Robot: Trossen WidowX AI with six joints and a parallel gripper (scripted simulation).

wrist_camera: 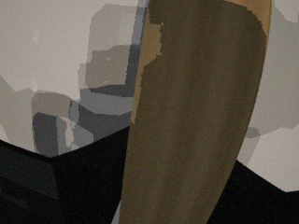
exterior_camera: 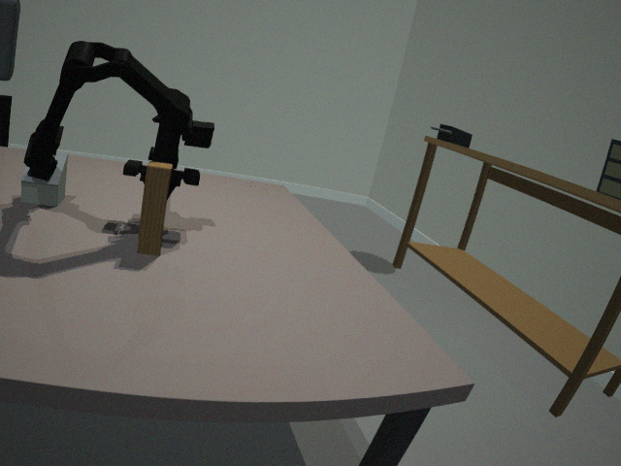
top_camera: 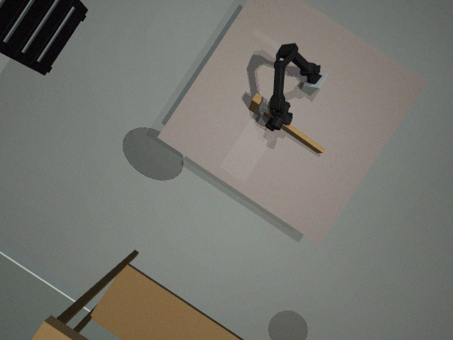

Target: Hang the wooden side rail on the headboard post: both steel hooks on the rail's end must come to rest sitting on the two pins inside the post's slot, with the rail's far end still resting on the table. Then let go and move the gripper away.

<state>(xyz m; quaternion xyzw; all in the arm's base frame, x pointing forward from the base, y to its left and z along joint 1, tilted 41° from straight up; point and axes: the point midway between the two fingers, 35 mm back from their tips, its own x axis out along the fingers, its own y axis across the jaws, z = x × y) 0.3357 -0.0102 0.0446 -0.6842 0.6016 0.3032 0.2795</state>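
My gripper tip is 150 mm to the left of the wooden headboard post, 40 mm below it and 10 mm short of it.
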